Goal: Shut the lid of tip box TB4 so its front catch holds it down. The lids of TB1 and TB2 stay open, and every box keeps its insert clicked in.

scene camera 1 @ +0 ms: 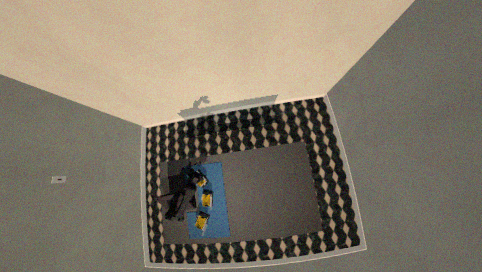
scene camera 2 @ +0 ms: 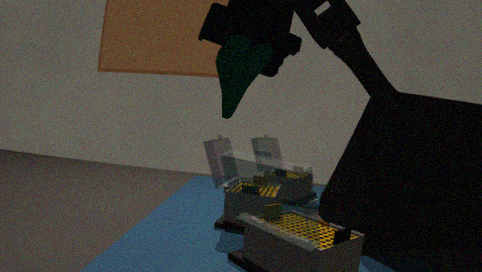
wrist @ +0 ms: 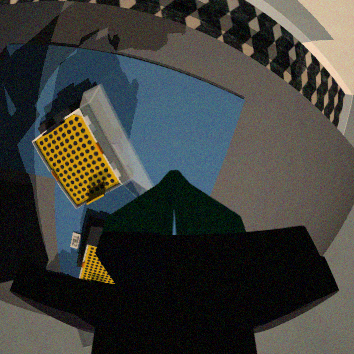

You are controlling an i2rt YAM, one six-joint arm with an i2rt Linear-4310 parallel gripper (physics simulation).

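Pixels of known places: gripper, fingertip midpoint: (scene camera 1: 202, 175) (scene camera 2: 226, 117) (wrist: 173, 177); arm's base at its link origin: (scene camera 1: 173, 205) (scene camera 2: 422, 166).
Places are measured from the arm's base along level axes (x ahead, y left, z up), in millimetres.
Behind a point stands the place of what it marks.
Tip box TB4 (scene camera 1: 201, 182) {x 283, y 225, z -66 mm} (scene camera 2: 300, 252) (wrist: 75, 157) {x 253, y 255, z -66 mm}, nearest in scene camera 2, shows its yellow insert seated. Its clear lid (wrist: 120, 142) {x 306, y 313, z 20 mm} stands open, roughly upright, along one long side. My gripper (scene camera 2: 226, 115) {x 347, y 310, z 59 mm} (wrist: 173, 177) {x 347, y 310, z 59 mm} is shut, its fingertips together and empty, above the mat on the lid's outer side; contact cannot be told. TB2 (scene camera 1: 206, 199) {x 335, y 53, z -67 mm} (scene camera 2: 250, 204) (wrist: 95, 269) {x 320, y 37, z -67 mm} is the middle box, partly hidden by my gripper in the wrist view. TB1 (scene camera 1: 201, 221) (scene camera 2: 299, 186) is farthest in scene camera 2. The lids of TB2 (scene camera 2: 218, 161) {x 407, y 48, z -21 mm} and TB1 (scene camera 2: 269, 152) {x 301, y 312, z 29 mm} stand open.
The boxes stand in a row on a blue mat (scene camera 1: 218, 180) {x 450, y 236, z -124 mm} (scene camera 2: 165, 220) {x 477, y 126, z -124 mm} (wrist: 175, 110) {x 375, y 360, z -124 mm}. The dark arm and base (scene camera 1: 179, 187) {x 65, y 141, z -9 mm} (scene camera 2: 410, 170) {x 86, y 140, z 5 mm} are beside them. The grey table top (scene camera 1: 270, 190) {x 991, y 118, z -126 mm} (wrist: 280, 150) {x 636, y 386, z -127 mm} extends past the mat.
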